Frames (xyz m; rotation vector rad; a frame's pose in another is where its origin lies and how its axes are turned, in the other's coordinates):
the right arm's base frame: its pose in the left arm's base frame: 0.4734 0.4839 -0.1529 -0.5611 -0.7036 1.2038
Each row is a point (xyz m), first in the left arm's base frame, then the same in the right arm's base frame.
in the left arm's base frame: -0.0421 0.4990 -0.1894
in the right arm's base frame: -0.0942 0.3584 0.3605
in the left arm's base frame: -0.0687 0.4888 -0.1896
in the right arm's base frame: -0.1094 0.3727 0.3800
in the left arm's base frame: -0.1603 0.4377 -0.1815
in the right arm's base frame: -0.1751 0.4112 0.4525
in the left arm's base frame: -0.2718 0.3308 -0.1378
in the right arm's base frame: -0.2917 0.4215 0.5623
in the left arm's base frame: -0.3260 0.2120 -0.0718
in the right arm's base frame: -0.4043 0.3760 0.6440
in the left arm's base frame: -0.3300 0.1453 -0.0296
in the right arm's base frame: -0.4613 0.3300 0.6735
